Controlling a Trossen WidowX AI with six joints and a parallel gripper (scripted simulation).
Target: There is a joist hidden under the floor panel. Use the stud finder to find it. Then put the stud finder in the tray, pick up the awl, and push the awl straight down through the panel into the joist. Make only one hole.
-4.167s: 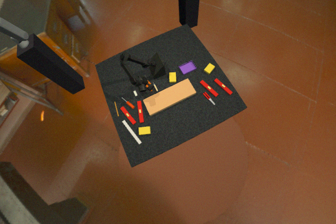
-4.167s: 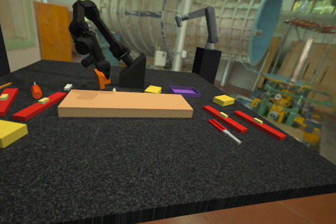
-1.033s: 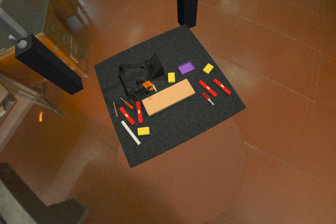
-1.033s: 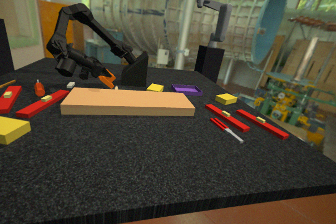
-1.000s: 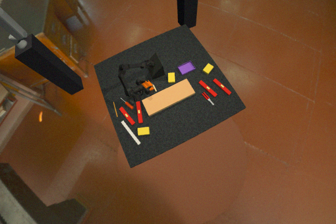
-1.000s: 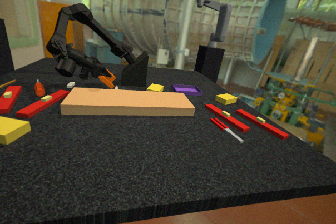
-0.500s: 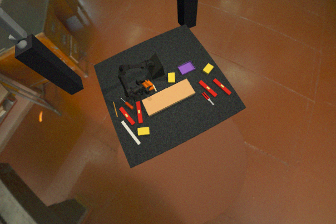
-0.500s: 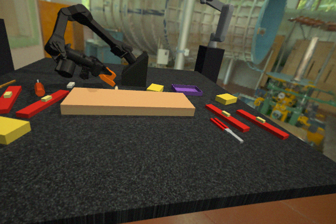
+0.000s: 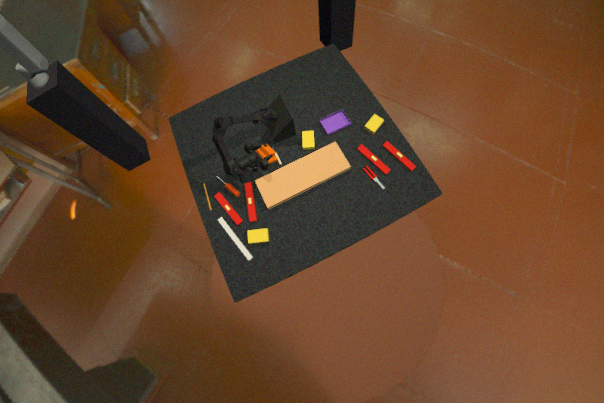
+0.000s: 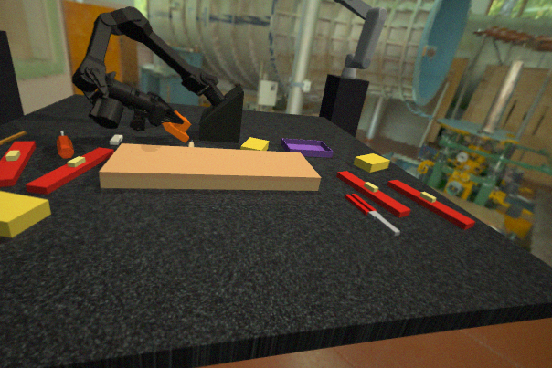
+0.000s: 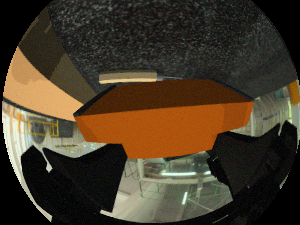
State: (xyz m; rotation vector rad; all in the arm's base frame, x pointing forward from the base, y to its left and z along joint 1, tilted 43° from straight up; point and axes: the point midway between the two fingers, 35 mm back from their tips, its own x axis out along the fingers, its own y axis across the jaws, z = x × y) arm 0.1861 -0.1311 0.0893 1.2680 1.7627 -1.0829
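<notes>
Right now my gripper tip is 30 mm to the right of the awl and 80 mm above it. Also, from my gripper tip: small white block (10 mm behind, 190 mm to the right, 90 mm below); then pencil (60 mm ahead, 440 mm to the right, 90 mm below); then orange stud finder (10 mm behind).
</notes>
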